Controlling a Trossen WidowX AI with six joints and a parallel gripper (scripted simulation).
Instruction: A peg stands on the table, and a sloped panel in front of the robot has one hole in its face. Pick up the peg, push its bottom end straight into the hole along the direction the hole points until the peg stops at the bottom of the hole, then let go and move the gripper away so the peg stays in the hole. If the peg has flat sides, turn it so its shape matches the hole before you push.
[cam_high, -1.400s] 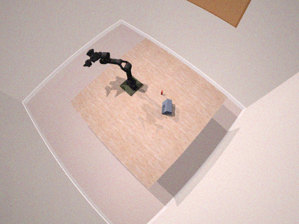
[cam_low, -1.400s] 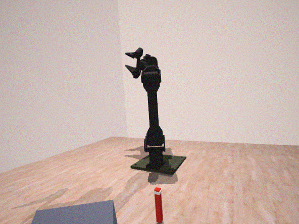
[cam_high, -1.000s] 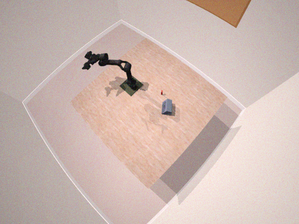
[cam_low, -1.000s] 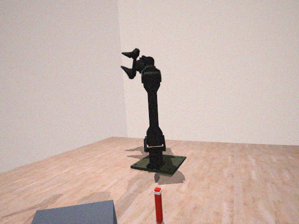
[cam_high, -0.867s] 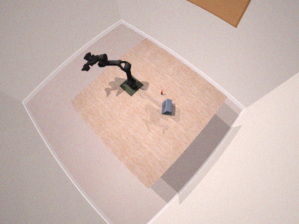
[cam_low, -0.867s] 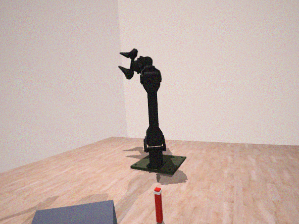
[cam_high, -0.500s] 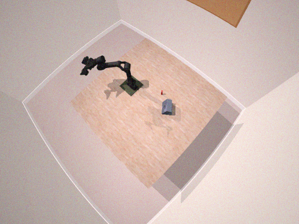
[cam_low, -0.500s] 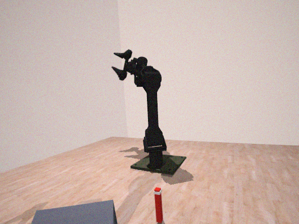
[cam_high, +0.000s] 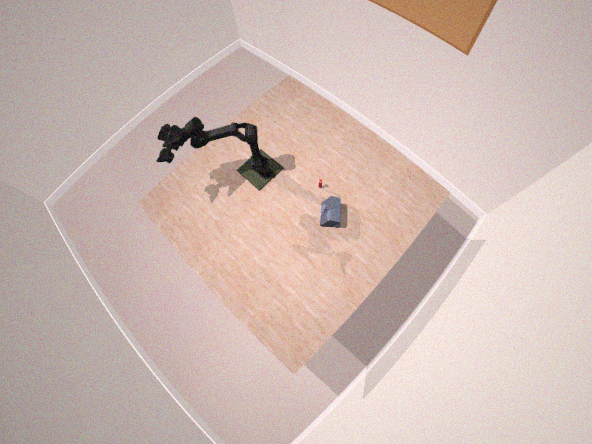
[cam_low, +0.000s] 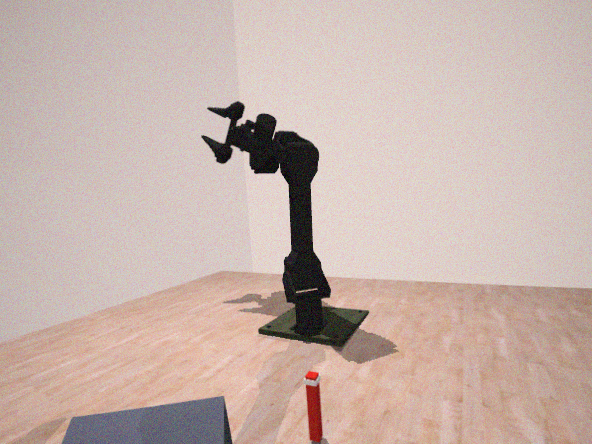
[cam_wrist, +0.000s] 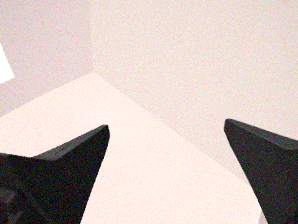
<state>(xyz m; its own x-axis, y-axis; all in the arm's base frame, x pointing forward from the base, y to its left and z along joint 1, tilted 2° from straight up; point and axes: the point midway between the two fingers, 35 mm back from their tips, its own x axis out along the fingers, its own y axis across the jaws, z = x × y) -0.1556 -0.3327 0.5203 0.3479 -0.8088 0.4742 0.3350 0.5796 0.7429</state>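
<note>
Now: the peg 450 mm ahead of my gripper tip, 480 mm to the left of it and 480 mm below it. Round my gripper tip: sloped panel: 590 mm ahead, 380 mm to the left, 490 mm below.
</note>
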